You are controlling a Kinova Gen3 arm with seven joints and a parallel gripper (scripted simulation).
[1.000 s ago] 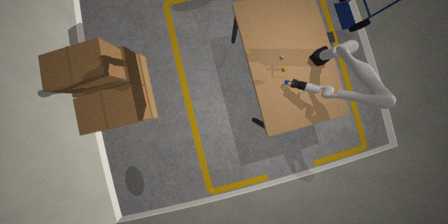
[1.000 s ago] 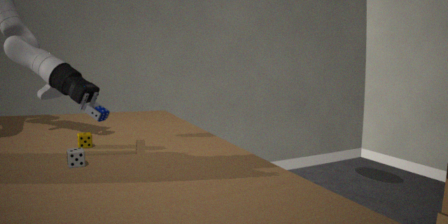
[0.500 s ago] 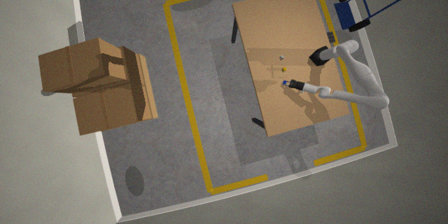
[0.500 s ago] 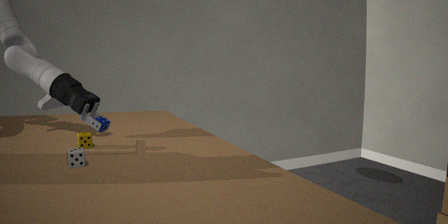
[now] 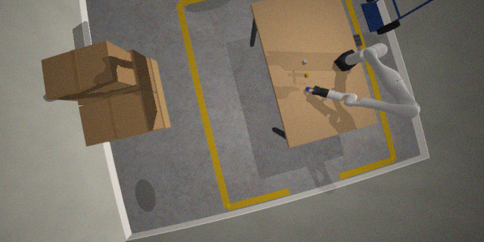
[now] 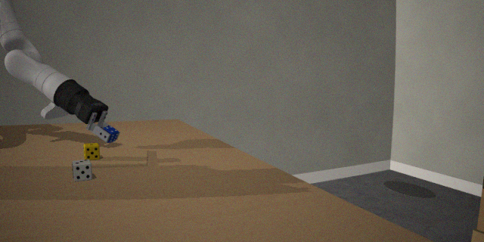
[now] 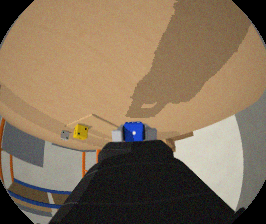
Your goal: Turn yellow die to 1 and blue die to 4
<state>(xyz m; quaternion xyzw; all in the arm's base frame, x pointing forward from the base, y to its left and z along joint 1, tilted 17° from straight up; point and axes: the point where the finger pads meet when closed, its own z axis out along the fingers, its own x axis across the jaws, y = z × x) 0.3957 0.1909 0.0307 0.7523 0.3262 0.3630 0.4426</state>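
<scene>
Now: hand 2 cm short of the tan mat, 13 cm to the left of it and 3 cm above it. Also, from my hand: white die (3 cm behind, 27 cm to the right, 2 cm below); yellow die (3 cm behind, 14 cm to the right, 1 cm below); blue die (right at my hand).
</scene>
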